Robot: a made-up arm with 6 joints. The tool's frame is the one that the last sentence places.
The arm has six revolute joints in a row. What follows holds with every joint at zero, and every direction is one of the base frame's.
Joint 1 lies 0.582 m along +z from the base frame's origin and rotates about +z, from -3.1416 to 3.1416 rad.
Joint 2 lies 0.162 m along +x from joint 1 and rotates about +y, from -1.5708 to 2.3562 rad.
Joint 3 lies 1.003 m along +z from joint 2 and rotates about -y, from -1.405 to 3.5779 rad.
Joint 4 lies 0.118 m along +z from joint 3 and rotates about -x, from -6.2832 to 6.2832 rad.
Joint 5 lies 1.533 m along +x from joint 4 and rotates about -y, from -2.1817 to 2.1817 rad.
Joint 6 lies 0.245 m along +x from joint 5 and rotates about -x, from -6.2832 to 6.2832 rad.
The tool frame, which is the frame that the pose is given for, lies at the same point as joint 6; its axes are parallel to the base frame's.
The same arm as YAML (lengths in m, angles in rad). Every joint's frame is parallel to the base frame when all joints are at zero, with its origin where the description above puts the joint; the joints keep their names.
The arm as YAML. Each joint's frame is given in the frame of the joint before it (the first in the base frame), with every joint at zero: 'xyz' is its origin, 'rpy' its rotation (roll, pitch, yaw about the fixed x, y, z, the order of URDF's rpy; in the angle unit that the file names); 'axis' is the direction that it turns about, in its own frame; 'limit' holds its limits. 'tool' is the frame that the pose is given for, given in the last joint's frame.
units:
  length: m
  angle: rad
joints:
  - name: joint 1
    type: revolute
    origin:
      xyz: [0.0, 0.0, 0.582]
      rpy: [0.0, 0.0, 0.0]
    axis: [0.0, 0.0, 1.0]
    limit:
      lower: -3.1416
      upper: 3.1416
  - name: joint 2
    type: revolute
    origin:
      xyz: [0.162, 0.0, 0.0]
      rpy: [0.0, 0.0, 0.0]
    axis: [0.0, 1.0, 0.0]
    limit:
      lower: -1.5708
      upper: 2.3562
  - name: joint 3
    type: revolute
    origin:
      xyz: [0.0, 0.0, 1.003]
      rpy: [0.0, 0.0, 0.0]
    axis: [0.0, -1.0, 0.0]
    limit:
      lower: -1.405
      upper: 3.5779
  - name: joint 4
    type: revolute
    origin:
      xyz: [0.0, 0.0, 0.118]
      rpy: [0.0, 0.0, 0.0]
    axis: [-1.0, 0.0, 0.0]
    limit:
      lower: -6.2832
      upper: 6.2832
  - name: joint 5
    type: revolute
    origin:
      xyz: [1.533, 0.0, 0.0]
      rpy: [0.0, 0.0, 0.0]
    axis: [0.0, -1.0, 0.0]
    limit:
      lower: -2.1817
      upper: 2.1817
  - name: joint 6
    type: revolute
    origin:
      xyz: [0.245, 0.0, 0.0]
      rpy: [0.0, 0.0, 0.0]
    axis: [-1.0, 0.0, 0.0]
    limit:
      lower: -6.2832
      upper: 6.2832
tool:
  origin:
    xyz: [0.0, 0.0, 0.0]
    rpy: [0.0, 0.0, 0.0]

